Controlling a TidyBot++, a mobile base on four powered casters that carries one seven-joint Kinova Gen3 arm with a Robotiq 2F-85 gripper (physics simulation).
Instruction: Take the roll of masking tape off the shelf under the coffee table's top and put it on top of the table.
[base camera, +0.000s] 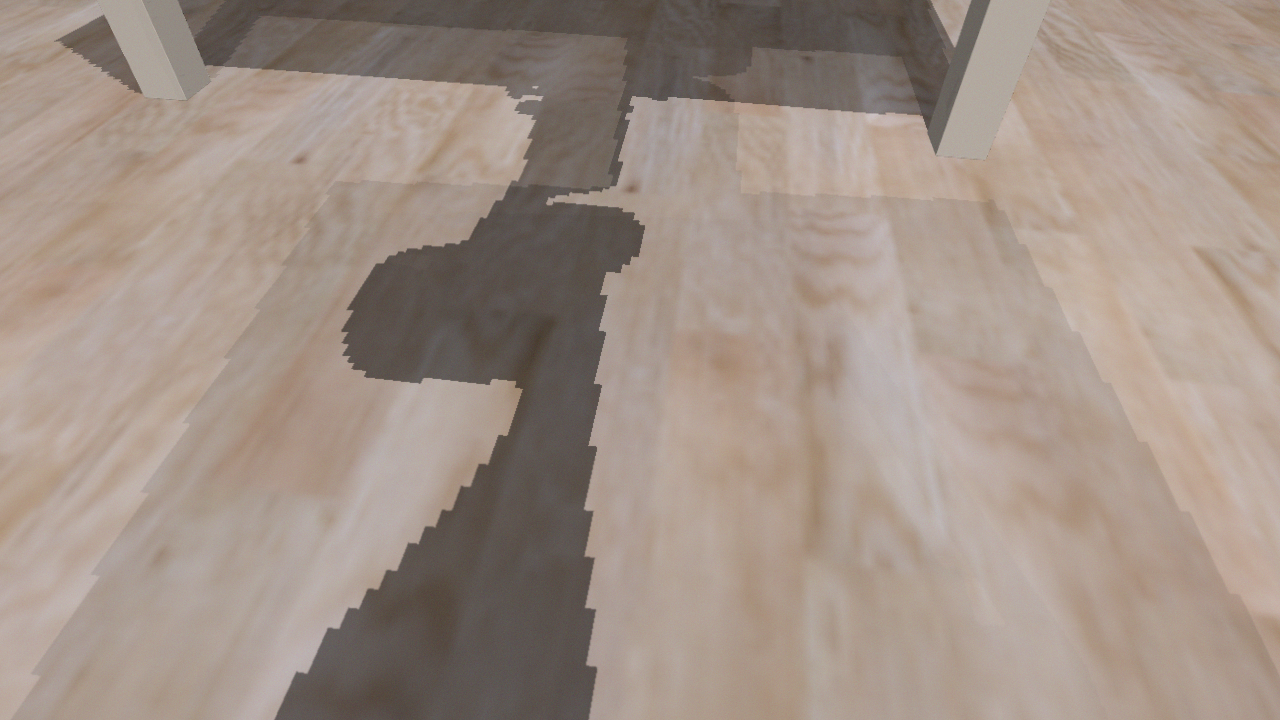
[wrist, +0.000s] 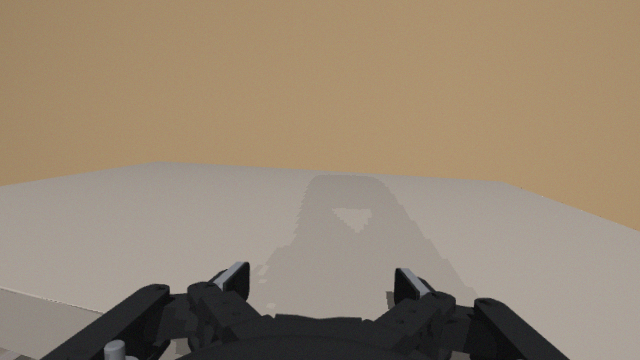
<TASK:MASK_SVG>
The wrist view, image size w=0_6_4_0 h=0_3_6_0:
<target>my gripper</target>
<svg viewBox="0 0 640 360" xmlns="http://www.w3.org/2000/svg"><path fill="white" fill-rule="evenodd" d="M40 359L159 360L170 345L170 339L188 338L188 346L191 353L175 360L450 360L452 351L470 354L470 360L570 360L506 304L492 298L477 298L474 300L474 307L456 305L455 297L444 292L435 291L424 279L416 277L409 268L396 268L394 282L395 306L375 321L369 319L362 321L362 318L359 317L316 319L290 314L276 314L275 318L268 314L261 316L246 302L250 290L249 262L239 261L235 262L229 269L220 271L208 282L202 281L188 286L187 293L170 294L170 287L165 284L151 284L142 287Z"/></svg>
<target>coffee table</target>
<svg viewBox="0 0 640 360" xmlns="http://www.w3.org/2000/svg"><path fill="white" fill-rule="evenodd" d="M452 351L450 360L470 360L470 354ZM188 338L170 339L170 345L159 360L175 360L191 353L188 346ZM0 186L0 347L21 354L22 356L16 360L40 360L142 287L151 284L165 284L170 287L170 294L187 293L188 286L202 281L208 282L220 271L229 269L237 261L249 262L250 290L246 302L261 316L268 314L275 318L276 314L290 314L316 319L359 317L362 318L362 321L365 319L375 321L395 306L394 282L396 268L409 268L416 277L424 279L435 291L444 292L455 297L456 305L474 307L474 300L477 298L492 298L506 304L570 360L640 360L640 231L502 181L156 161Z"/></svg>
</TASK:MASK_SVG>
